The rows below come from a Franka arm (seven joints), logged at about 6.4 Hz.
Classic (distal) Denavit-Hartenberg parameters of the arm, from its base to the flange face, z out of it. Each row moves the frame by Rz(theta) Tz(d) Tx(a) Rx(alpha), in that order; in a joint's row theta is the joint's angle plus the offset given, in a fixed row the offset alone. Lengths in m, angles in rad.
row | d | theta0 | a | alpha
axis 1 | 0.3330 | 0.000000 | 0.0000 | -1.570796
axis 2 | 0.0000 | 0.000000 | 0.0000 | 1.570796
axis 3 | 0.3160 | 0.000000 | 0.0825 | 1.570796
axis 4 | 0.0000 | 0.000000 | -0.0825 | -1.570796
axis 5 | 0.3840 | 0.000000 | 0.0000 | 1.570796
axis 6 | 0.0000 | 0.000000 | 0.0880 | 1.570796
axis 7 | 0.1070 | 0.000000 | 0.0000 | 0.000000
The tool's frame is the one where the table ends.
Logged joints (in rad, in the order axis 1, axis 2, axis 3, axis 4, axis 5, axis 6, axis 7), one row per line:
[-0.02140 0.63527 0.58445 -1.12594 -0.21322 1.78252 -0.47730]
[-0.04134 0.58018 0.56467 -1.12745 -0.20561 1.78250 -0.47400]
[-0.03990 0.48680 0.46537 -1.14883 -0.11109 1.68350 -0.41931]
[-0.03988 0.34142 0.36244 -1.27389 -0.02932 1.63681 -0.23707]
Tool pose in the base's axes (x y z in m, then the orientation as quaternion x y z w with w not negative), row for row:
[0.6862 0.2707 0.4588 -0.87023 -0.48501 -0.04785 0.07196]
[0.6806 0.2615 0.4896 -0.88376 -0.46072 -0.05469 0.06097]
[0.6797 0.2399 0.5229 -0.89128 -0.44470 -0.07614 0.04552]
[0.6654 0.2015 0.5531 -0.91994 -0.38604 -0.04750 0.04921]
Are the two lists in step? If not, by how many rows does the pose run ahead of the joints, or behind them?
The pose runs 1 row behind the joints: the pose in row i belongs to the joints in row i - 1.
